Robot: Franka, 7 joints.
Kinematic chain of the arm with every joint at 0, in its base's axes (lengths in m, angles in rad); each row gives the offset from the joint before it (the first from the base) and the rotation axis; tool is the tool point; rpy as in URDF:
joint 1: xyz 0 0 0.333 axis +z
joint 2: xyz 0 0 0 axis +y
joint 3: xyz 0 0 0.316 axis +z
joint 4: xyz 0.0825 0 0 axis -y
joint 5: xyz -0.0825 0 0.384 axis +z
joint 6: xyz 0 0 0 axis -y
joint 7: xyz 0.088 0 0 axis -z
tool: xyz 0 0 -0.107 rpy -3.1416 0 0
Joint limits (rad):
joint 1: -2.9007..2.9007
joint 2: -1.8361..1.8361
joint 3: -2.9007..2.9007
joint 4: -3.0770..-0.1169
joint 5: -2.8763..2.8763
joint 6: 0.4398..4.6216
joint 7: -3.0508..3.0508
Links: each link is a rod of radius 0.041 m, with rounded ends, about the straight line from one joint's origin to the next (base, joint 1, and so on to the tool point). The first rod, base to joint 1, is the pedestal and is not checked.
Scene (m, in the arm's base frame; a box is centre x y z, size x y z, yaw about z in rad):
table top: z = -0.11
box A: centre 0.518 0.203 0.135 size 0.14 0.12 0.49 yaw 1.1
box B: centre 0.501 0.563 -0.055 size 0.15 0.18 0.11 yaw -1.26
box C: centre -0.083 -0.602 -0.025 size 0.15 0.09 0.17 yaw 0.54
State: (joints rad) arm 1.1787 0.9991 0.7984 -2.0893 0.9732 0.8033 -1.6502
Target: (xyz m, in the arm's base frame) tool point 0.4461 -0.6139 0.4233
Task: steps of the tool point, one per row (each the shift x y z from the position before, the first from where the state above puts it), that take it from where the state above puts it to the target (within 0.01 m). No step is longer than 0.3 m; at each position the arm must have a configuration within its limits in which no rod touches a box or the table.
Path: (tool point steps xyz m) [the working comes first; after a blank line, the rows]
Joints at the target: -0.7200 0.7396 -0.4863 -1.1304 1.1224 1.7668 -1.6502
Straight joint move there: touches box A.

1: 0.1265 0.0213 -0.0611
2: 0.1222 -0.0269 -0.0514
3: 0.0979 -0.0690 -0.0401
4: 0.0582 -0.0960 -0.0279
5: 0.1741 -0.0636 -0.0301
6: 0.1497 -0.1485 0.0225
7: 0.0804 -0.2044 0.0795
8: -0.0109 -0.2110 0.1304
9: -0.0933 -0.1651 0.1665

